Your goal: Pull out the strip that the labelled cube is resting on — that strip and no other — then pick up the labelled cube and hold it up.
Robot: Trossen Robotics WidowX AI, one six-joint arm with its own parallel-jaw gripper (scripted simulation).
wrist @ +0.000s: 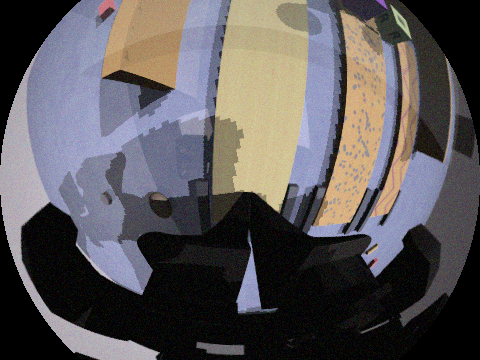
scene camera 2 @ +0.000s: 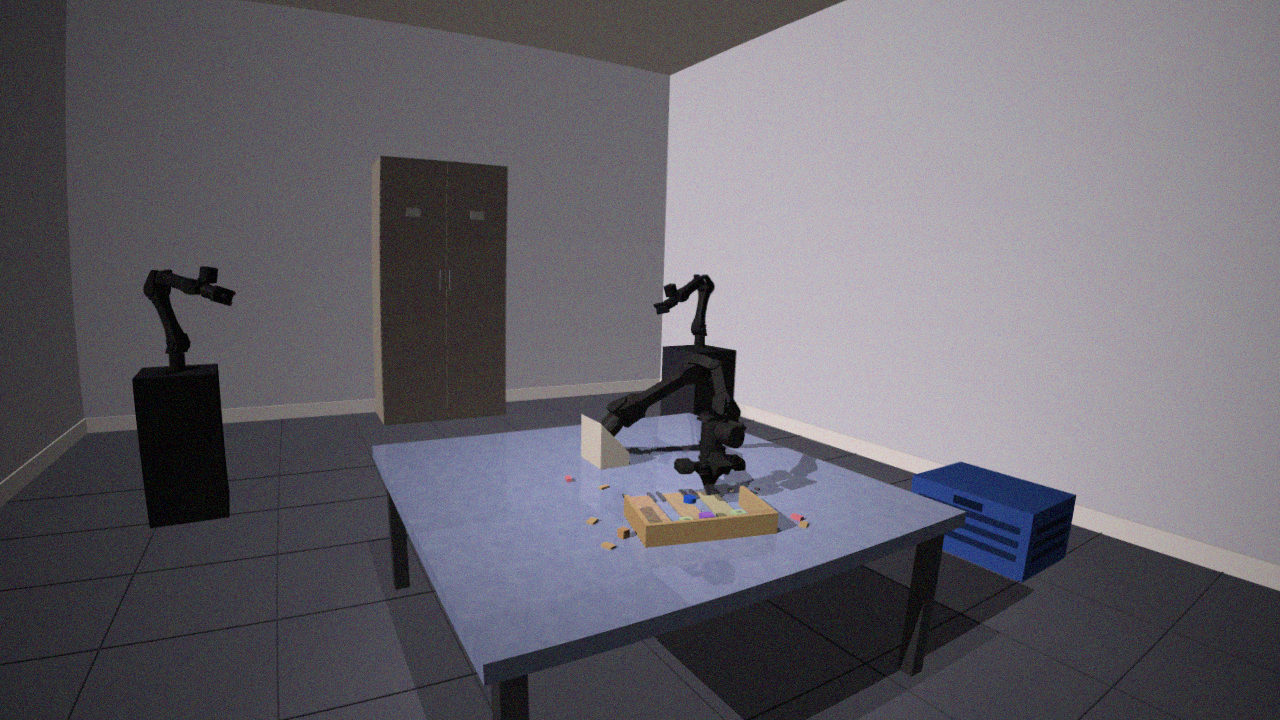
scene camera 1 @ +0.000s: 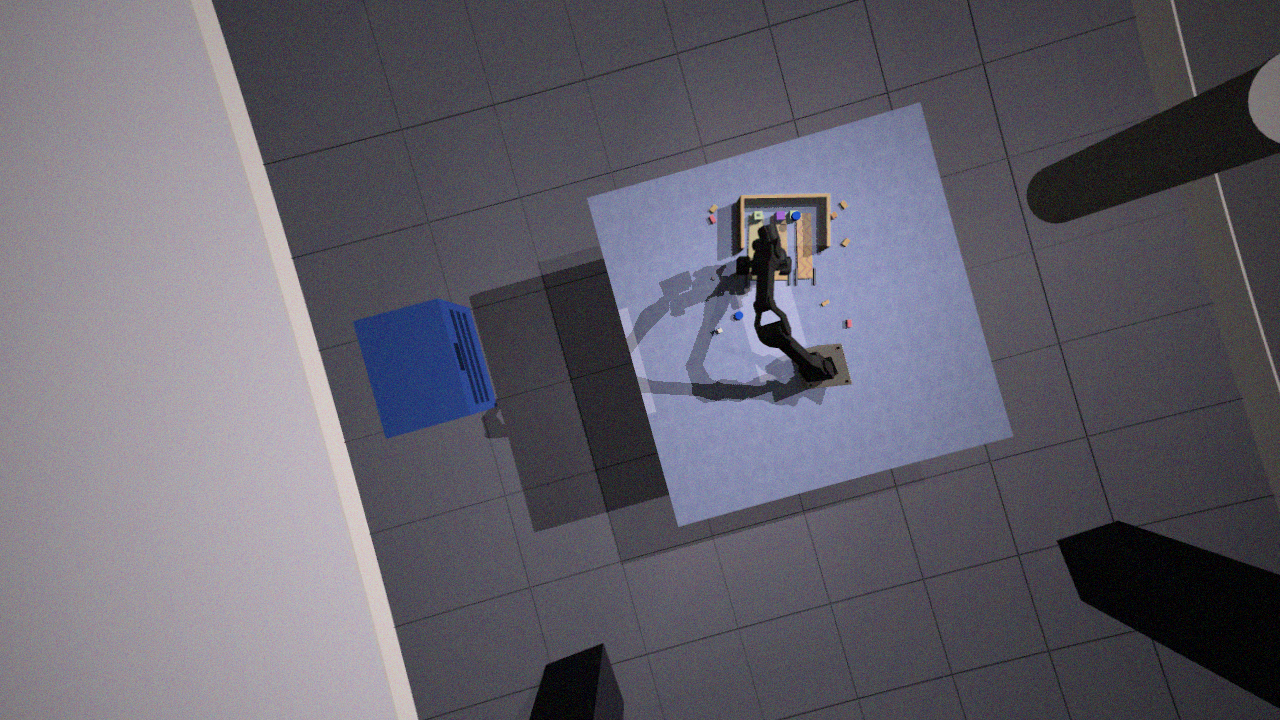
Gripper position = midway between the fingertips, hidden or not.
Observation:
I see my gripper (scene camera 2: 708,494).
My gripper is seen too in the wrist view (wrist: 248,197).

